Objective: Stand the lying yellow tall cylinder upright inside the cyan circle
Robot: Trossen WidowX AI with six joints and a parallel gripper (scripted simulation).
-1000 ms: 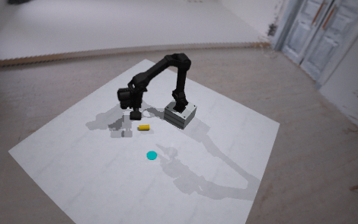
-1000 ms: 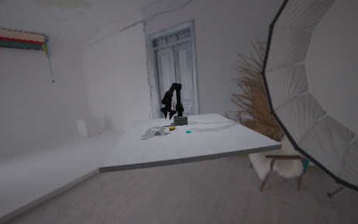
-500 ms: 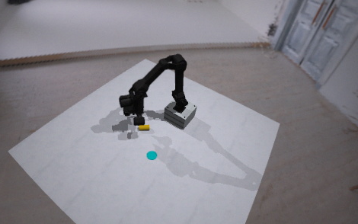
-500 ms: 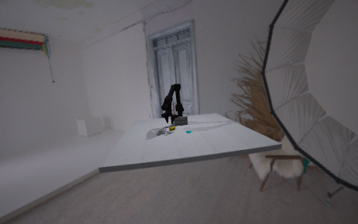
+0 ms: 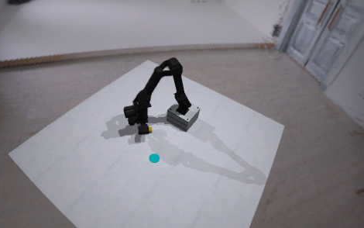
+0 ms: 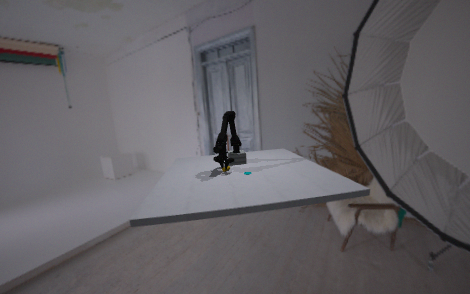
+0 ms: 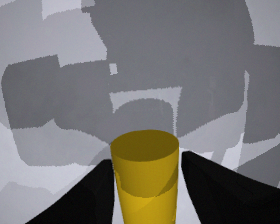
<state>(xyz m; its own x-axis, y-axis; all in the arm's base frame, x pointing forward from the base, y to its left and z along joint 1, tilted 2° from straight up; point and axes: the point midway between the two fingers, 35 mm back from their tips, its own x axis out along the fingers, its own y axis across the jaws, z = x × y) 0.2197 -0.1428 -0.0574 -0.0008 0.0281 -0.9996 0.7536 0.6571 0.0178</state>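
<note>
Now: gripper tip 170 mm to the right of the cyan circle, 120 mm short of it and 20 mm above it. The rest, counted from my gripper tip: yellow tall cylinder: 20 mm to the left, 10 mm behind.
</note>
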